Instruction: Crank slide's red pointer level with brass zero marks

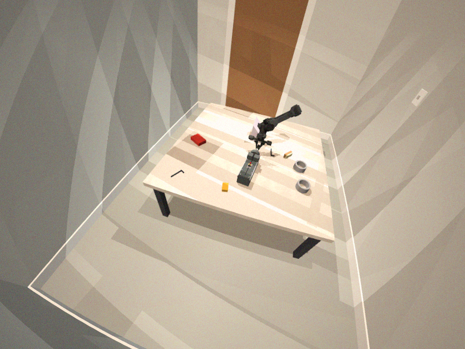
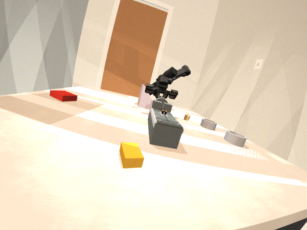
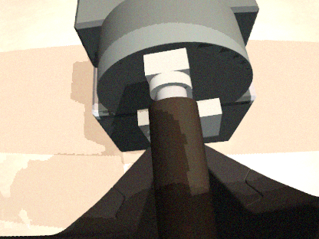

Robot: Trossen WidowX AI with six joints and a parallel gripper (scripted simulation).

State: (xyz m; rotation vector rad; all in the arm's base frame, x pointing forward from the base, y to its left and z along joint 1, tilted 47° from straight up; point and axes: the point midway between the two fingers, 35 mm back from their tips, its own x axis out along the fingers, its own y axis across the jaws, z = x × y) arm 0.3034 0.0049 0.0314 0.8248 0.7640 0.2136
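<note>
My gripper tip is 15 cm short of the red pointer, 2 cm to the left of it and 1 cm above it. Also, from my gripper tip: dark brown crank handle (3 cm above, 2 cm behind); yellow block (36 cm ahead, 15 cm to the right, 8 cm below); tan block (28 cm to the left, 15 cm behind, 8 cm below).
</note>
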